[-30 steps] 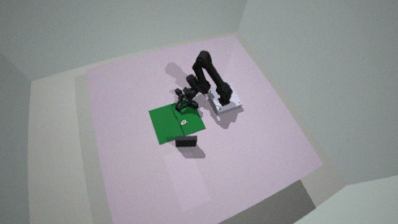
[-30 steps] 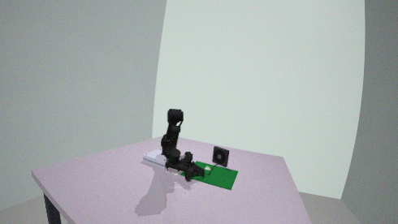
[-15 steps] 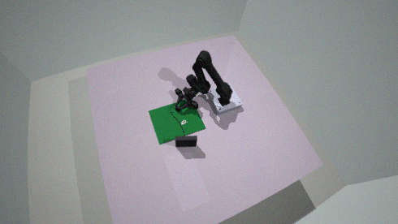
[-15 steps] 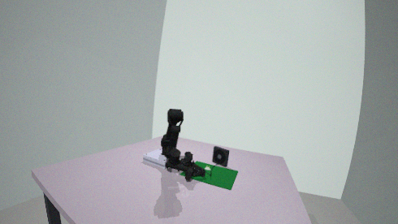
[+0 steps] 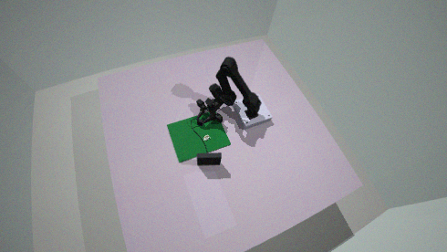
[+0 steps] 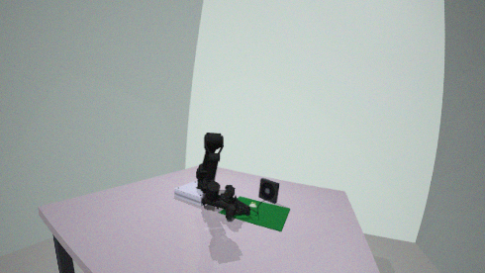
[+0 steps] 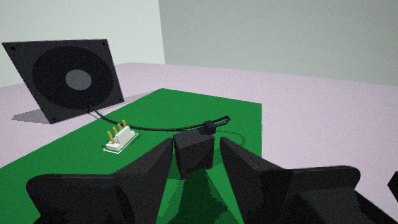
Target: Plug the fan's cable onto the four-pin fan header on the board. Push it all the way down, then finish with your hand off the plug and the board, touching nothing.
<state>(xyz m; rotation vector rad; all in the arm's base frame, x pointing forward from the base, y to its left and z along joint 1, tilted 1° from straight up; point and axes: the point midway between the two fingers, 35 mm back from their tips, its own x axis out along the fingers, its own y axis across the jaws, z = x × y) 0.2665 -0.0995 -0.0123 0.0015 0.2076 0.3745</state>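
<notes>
The black fan plug is 10 mm below my gripper tip. Round my gripper tip: white four-pin fan header 100 mm to the left, 30 mm below; then green board 40 mm ahead, 60 mm to the left, 50 mm below; then black fan 50 mm ahead, 230 mm to the left, 20 mm above.
</notes>
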